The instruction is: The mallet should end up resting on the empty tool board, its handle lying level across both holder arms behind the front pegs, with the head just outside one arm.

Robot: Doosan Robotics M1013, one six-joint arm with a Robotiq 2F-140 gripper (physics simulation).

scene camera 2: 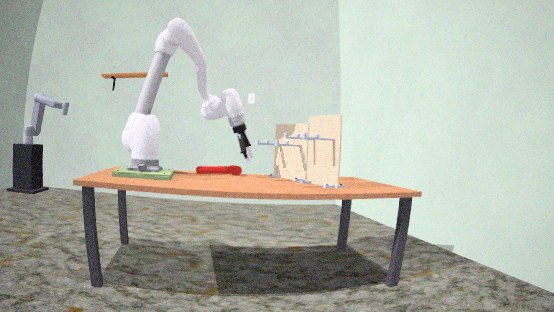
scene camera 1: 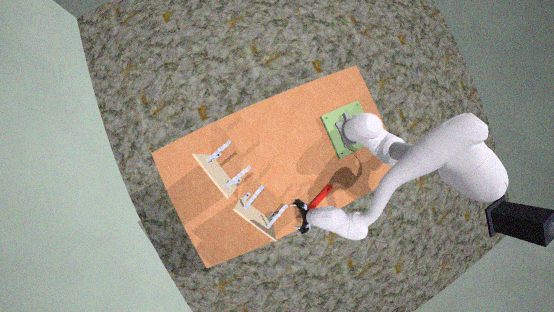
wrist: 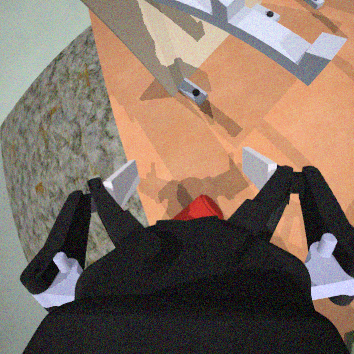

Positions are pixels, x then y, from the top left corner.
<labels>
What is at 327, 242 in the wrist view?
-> The gripper.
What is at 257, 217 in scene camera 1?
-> A tan tool board.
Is the gripper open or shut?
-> Open.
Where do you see a red mallet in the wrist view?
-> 202, 205
</labels>
